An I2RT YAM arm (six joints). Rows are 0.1 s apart.
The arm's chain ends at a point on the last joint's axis. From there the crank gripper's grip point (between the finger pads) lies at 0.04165 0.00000 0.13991 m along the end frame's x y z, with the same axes.
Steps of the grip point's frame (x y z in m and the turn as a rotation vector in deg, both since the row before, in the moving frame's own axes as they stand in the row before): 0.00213, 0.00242, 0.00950, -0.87, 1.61, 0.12; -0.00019, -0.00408, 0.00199, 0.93, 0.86, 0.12; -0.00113, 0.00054, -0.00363, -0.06, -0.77, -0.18; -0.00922, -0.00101, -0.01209, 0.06, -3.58, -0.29; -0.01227, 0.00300, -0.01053, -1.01, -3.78, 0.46; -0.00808, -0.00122, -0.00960, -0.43, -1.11, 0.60; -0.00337, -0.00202, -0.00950, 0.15, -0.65, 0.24
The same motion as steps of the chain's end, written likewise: -0.00178, 0.00021, 0.01074, -0.87, 1.61, 0.12; -0.00229, -0.00190, 0.00265, 0.93, 0.86, 0.12; 0.00075, 0.00052, -0.00418, -0.06, -0.77, -0.18; -0.00040, -0.00067, -0.01442, 0.06, -3.58, -0.29; -0.00295, 0.00021, -0.01295, -1.01, -3.78, 0.46; -0.00535, -0.00269, -0.01037, -0.43, -1.11, 0.60; -0.00178, -0.00182, -0.00996, 0.15, -0.65, 0.24
